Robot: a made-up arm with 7 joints.
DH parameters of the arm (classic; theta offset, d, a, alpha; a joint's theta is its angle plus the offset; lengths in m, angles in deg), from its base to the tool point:
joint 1: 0 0.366 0 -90
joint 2: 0 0 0 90
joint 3: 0 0.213 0.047 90
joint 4: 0 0 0.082 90
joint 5: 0 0.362 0 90
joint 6: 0 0 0.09 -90
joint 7: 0 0.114 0 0
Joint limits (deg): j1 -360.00..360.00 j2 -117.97..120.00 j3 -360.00..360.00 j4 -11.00..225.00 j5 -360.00..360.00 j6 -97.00..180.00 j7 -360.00..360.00
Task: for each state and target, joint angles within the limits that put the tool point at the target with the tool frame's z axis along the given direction. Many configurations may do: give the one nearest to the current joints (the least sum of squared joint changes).
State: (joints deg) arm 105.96 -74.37 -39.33 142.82 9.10 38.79 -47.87
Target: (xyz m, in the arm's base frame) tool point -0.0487 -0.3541 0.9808 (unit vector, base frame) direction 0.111 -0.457 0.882
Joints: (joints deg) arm 85.46 -30.54 -69.97 166.39 -6.88 -4.45 -47.87
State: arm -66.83 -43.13 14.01 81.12 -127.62 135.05 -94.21
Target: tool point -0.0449 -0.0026 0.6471 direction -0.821 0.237 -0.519
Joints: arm -47.78 -91.04 17.12 36.40 -78.25 163.38 -94.21
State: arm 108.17 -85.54 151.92 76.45 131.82 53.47 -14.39
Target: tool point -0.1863 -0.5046 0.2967 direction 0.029 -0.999 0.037
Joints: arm 108.21 -17.31 139.75 59.55 152.98 53.79 -14.39
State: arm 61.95 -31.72 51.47 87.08 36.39 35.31 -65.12
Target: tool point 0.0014 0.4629 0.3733 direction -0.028 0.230 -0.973
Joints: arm 43.44 -18.45 46.69 46.00 20.53 47.04 -65.12
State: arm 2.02 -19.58 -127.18 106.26 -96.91 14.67 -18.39
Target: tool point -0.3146 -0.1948 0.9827 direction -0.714 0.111 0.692
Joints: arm -8.36 -5.67 -137.12 138.80 -107.97 28.03 -18.39
